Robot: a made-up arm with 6 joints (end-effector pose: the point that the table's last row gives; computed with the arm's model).
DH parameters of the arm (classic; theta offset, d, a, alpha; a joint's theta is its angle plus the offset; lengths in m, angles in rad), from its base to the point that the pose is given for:
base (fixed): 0 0.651 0.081 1.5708
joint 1: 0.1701 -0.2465 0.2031 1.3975
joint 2: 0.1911 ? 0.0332 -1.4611
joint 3: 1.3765 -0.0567 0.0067 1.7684
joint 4: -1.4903 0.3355 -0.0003 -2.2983
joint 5: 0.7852 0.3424 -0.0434 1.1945
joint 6: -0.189 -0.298 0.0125 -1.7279
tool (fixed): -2.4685 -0.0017 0 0
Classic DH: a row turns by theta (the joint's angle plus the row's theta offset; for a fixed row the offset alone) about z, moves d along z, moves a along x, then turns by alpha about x.
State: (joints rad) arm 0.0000 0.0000 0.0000 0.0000 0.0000 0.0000
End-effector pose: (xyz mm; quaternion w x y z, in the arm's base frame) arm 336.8 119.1 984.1 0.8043 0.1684 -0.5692 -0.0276
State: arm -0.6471 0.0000 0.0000 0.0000 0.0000 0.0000
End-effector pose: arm 485.9 119.1 762.5 0.9435 0.1509 -0.2839 -0.0797
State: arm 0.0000 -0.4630 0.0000 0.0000 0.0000 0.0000
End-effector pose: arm 404.7 183.6 984.3 0.8180 0.2588 -0.4857 0.1674
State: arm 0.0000 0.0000 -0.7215 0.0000 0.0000 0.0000
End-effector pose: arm 342.7 115.8 909.0 0.9375 0.1982 -0.2540 -0.1314
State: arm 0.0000 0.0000 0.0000 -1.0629 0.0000 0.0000
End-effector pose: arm 336.8 271.4 1153.1 0.7787 -0.2625 -0.5047 0.2646
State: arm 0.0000 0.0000 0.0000 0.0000 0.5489 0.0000
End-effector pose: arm 440.3 56.2 1073.0 0.8041 0.1325 -0.5273 0.2404
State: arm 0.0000 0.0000 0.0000 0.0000 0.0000 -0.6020
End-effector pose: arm 344.1 117.7 982.9 0.6699 -0.0187 -0.7305 -0.1315
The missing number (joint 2, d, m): -0.2492
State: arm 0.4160 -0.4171 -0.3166 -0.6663 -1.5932 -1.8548
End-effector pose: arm 105.2 480.4 881.8 0.0363 -0.5539 -0.6102 -0.5653
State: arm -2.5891 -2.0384 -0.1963 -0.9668 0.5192 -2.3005
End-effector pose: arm 280.8 629.9 264.0 0.5966 0.4446 -0.3323 -0.5796
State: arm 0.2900 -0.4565 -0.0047 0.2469 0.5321 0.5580
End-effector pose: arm 411.8 144.1 1109.5 0.7466 0.3186 -0.3102 0.4948
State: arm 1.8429 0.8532 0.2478 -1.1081 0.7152 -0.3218
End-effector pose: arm -634.0 208.8 714.5 0.1829 -0.4809 -0.7936 -0.3247
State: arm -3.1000 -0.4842 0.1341 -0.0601 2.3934 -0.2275
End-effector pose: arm -366.3 594.5 -6.8 0.1791 0.9754 0.1280 0.0095
